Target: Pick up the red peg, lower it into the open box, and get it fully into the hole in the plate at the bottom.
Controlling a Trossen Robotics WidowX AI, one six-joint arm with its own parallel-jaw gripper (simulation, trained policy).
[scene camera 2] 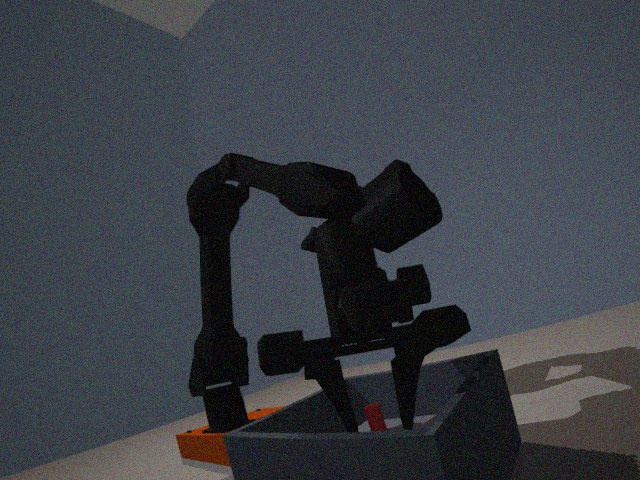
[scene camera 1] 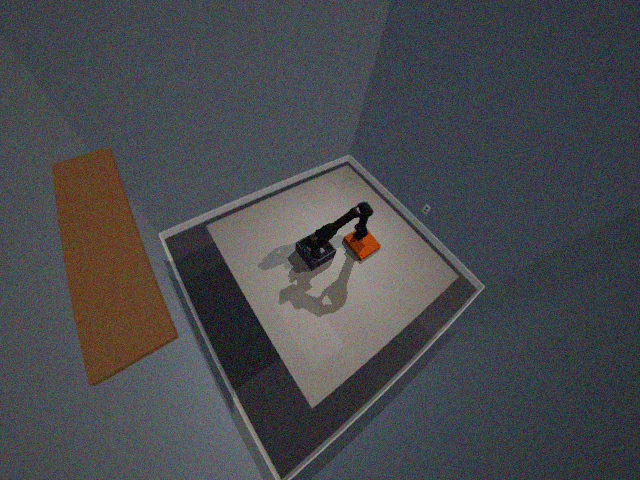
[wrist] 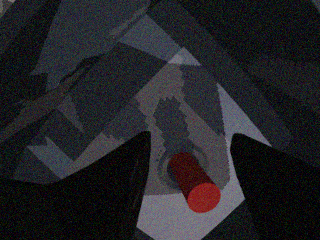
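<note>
Scene camera 2 shows the gripper (scene camera 2: 383, 438) and a dark box (scene camera 2: 475, 424). In the wrist view you'd see a red peg (wrist: 202, 195) and a pale plate (wrist: 185, 109), along with the gripper (wrist: 191, 140) and the dark box (wrist: 73, 73) again. Scene camera 1 misses the red peg, hidden by the gripper.
</note>
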